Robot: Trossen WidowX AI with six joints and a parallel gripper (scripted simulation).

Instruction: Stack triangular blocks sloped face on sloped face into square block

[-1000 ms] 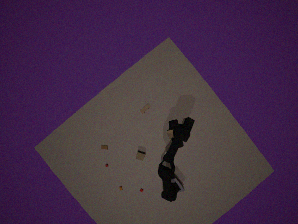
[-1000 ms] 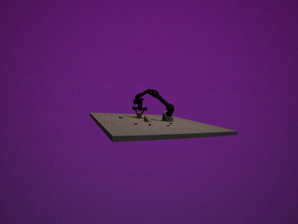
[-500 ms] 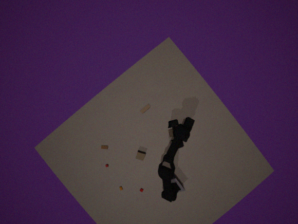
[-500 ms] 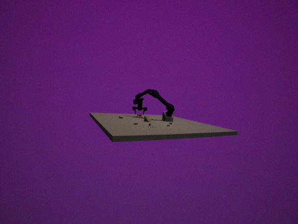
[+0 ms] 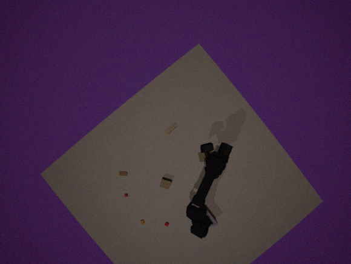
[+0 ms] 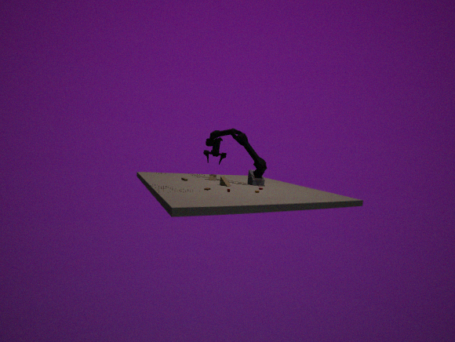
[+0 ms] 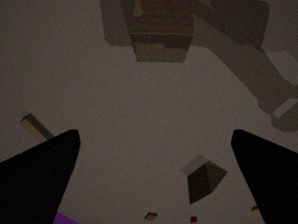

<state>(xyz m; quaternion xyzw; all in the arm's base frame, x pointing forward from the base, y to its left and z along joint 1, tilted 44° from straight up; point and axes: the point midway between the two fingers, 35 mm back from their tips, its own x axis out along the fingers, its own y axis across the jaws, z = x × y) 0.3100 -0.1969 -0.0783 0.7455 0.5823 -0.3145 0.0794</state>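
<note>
The tan triangular block lies 1 cm behind my gripper tip, 3 cm to the right of it and 11 cm below it. Also, from my gripper tip: orange cube: 12 cm behind, 53 cm to the left, 13 cm below; red cube: 7 cm ahead, 51 cm to the left, 13 cm below.
</note>
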